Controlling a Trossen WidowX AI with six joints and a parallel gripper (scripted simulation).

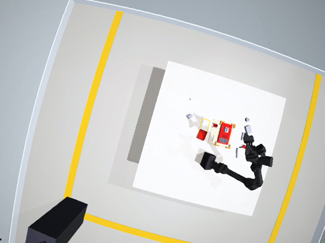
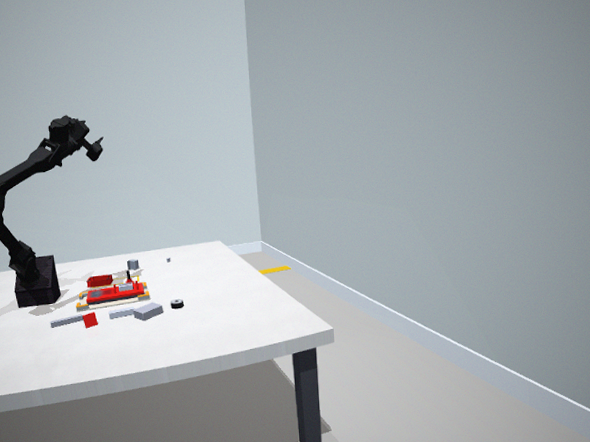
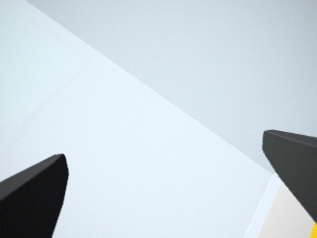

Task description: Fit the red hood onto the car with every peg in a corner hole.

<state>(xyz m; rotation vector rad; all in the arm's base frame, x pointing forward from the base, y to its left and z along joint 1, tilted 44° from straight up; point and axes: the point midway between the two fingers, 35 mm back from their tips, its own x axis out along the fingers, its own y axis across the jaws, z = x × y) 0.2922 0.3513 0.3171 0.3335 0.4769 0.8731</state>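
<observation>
My gripper tip is now 580 mm above the red hood, 80 mm to the right of it and 60 mm past it. From my gripper tip the other things lie so: grey bar (580 mm below, 320 mm to the right, 130 mm behind); grey cube (570 mm below, 250 mm to the left, 70 mm ahead).
</observation>
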